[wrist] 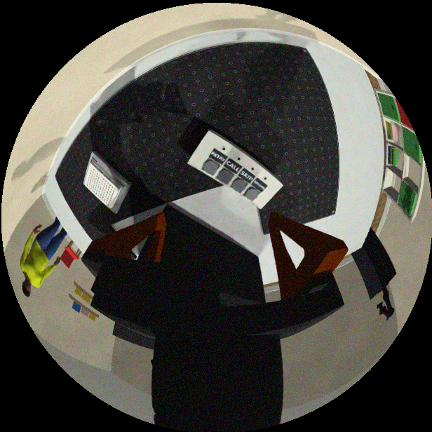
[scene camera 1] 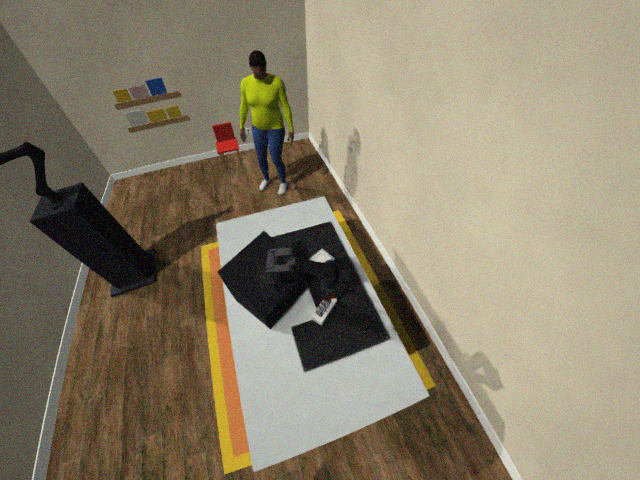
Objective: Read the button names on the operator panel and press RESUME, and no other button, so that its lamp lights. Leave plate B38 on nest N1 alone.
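Frame: origin at the arm's base, x ahead, y left, z up, level; millimetres.
Seen in the pictures: gripper, fingertip midpoint: (scene camera 1: 326, 291); arm's base, link origin: (scene camera 1: 266, 278).
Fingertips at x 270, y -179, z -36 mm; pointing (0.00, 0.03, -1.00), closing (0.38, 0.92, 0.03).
Offsets run from my fingertips to a thing's middle. Level surfaces: height alone.
The white operator panel @[21 mm back, 26 mm right, 167 mm down] (scene camera 1: 318, 317) (wrist: 200, 153) has four round grey buttons in a row, labelled RETRY, CALL, SKIP and, in smaller print, RESUME. The RESUME button (wrist: 252, 193) is at the right end in the wrist view, beside the SKIP button (wrist: 238, 183). Four small lamps above the labels look dark. The white plate @[95 mm ahead, 303 mm left, 176 mm down] (scene camera 1: 321, 255) (wrist: 101, 186) sits in a grey nest (wrist: 120, 199) at the left in the wrist view; their names are not readable. My gripper (wrist: 217, 217) is open and empty, with orange-brown fingers wide apart, above and near the panel.
A black perforated mat @[194 mm down] (scene camera 1: 351, 335) (wrist: 300, 125) lies on the pale table @[208 mm down] (scene camera 1: 330, 418) (wrist: 352, 125) under the panel and nest. A large black block (scene camera 1: 253, 289) stands beside them, under the arm. A person (scene camera 1: 266, 103) (wrist: 37, 260) stands beyond the table, near a red chair (scene camera 1: 225, 139) (wrist: 69, 257).
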